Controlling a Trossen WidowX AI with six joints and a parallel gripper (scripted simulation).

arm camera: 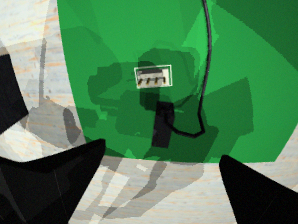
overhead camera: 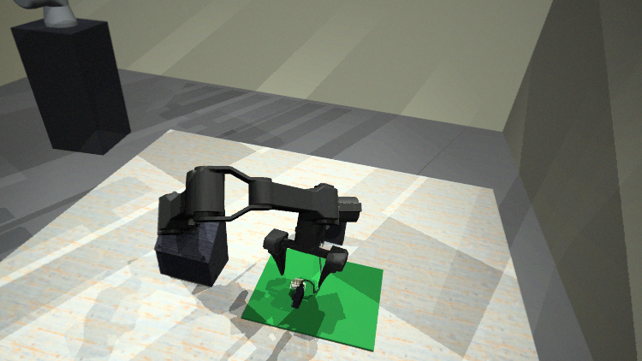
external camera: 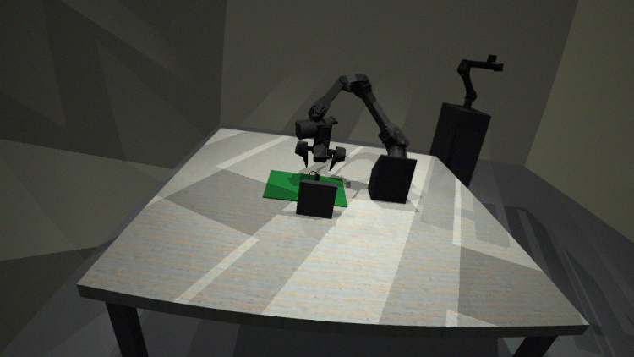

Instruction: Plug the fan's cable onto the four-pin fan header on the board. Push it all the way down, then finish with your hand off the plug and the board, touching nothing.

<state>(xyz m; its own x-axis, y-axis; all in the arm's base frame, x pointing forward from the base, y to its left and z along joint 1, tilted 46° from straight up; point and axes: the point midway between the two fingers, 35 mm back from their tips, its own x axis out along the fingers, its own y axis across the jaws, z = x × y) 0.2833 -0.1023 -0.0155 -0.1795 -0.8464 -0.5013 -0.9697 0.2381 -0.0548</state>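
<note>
The fan cable plug lies 50 mm below my gripper tip and 10 mm to the right of it. Round my gripper tip: white four-pin fan header: 70 mm below, 40 mm to the left, 10 mm behind; green board: 80 mm below, 40 mm ahead, 30 mm to the left; black fan box: 230 mm to the left, 30 mm ahead, 10 mm below.
</note>
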